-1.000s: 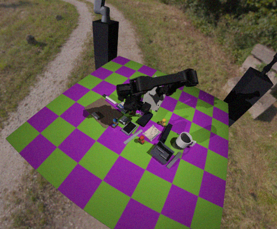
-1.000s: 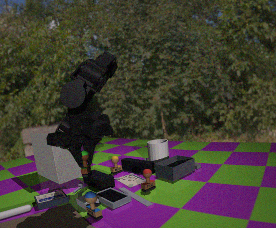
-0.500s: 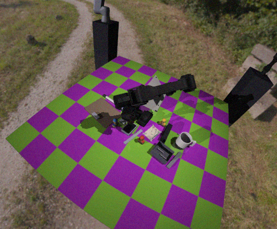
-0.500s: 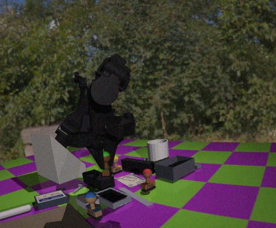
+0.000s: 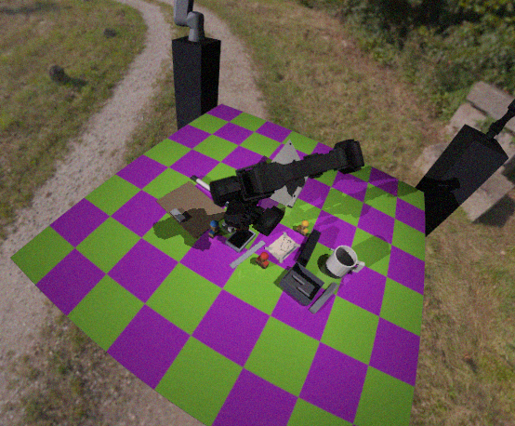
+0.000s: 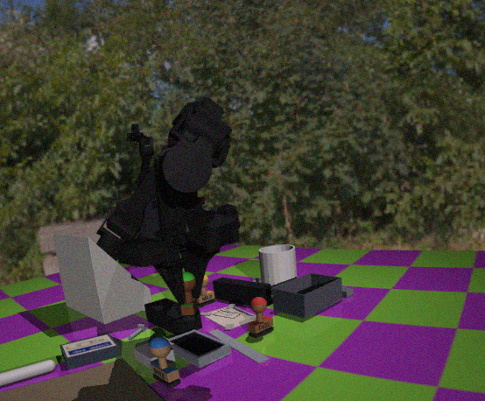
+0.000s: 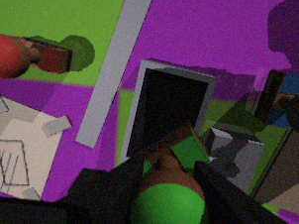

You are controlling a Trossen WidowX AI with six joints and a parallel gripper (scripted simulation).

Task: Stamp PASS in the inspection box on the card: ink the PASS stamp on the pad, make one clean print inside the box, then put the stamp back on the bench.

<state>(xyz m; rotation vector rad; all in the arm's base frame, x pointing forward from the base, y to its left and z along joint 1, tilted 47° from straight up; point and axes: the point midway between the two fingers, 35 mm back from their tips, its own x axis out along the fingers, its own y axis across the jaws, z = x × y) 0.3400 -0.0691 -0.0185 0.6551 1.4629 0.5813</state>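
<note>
Right now my gripper tip is 80 mm above the ink pad. Also, from my gripper tip: grey ruler (90 mm below, 50 mm to the left, 40 mm ahead); then green-knobbed stamp (right at my gripper tip); then blue-knobbed stamp (90 mm to the right, 70 mm below, 20 mm ahead).
</note>
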